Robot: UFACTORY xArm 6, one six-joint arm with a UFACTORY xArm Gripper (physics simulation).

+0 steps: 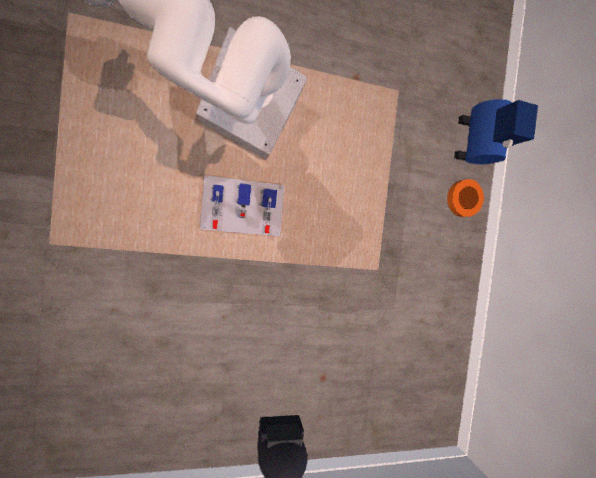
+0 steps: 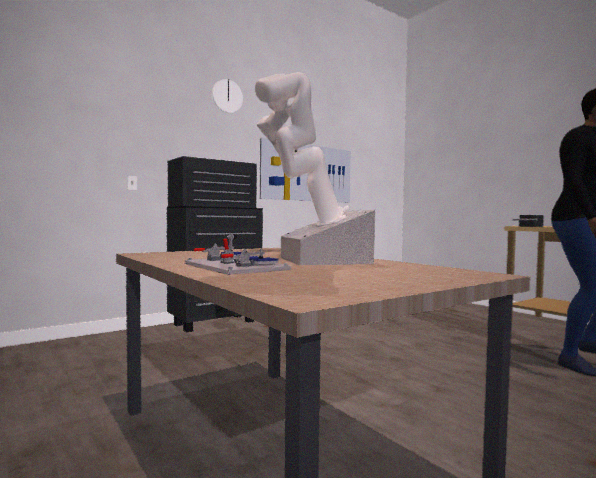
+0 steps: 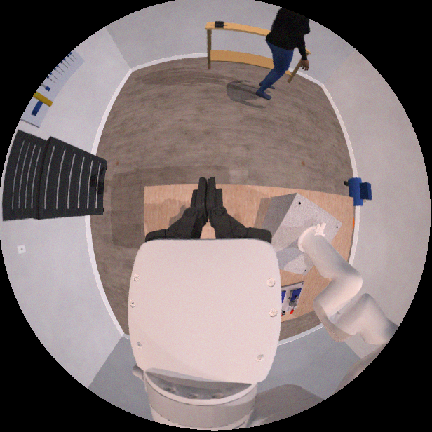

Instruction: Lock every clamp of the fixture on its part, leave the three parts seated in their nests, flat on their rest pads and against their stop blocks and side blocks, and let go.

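Seen in the pictures: arm's base at its link origin: [image 2: 331,221].
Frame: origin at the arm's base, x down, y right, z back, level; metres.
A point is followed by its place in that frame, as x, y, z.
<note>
The fixture plate [image 1: 254,228] {0.148, -0.125, -0.518} [image 2: 230,270] {0.150, -0.245, -0.518} lies on the table. Three blue parts sit on it: left [image 1: 220,189] {0.122, 0.054, -0.392}, middle [image 1: 244,193] {0.132, -0.046, -0.380} and right [image 1: 265,197] {0.127, -0.138, -0.373}. The left clamp [image 1: 217,209] {0.096, 0.044, -0.478} and right clamp [image 1: 267,215] {0.100, -0.163, -0.449} have their arms over their parts and red handles laid out flat, away from them. The middle clamp [image 1: 242,211] {0.052, -0.057, -0.462} [image 2: 230,242] {0.076, -0.063, -0.457} stands with its arm raised off its part and its red handle upright. Exact seating against pads and blocks is too small to tell. My gripper [image 3: 208,186] is shut and empty, high above the table and away from the fixture.
The sloped grey base block [image 1: 286,112] {0.005, -0.130, -0.041} [image 2: 345,245] {0.090, -0.145, -0.029} [image 3: 295,215] carries the arm behind the fixture. A dark tool cabinet [image 2: 215,185] [image 3: 70,182] stands by the wall. A person [image 2: 580,170] [image 3: 284,45] stands beyond the table [image 2: 410,285] {0.163, -0.623, -0.152}.
</note>
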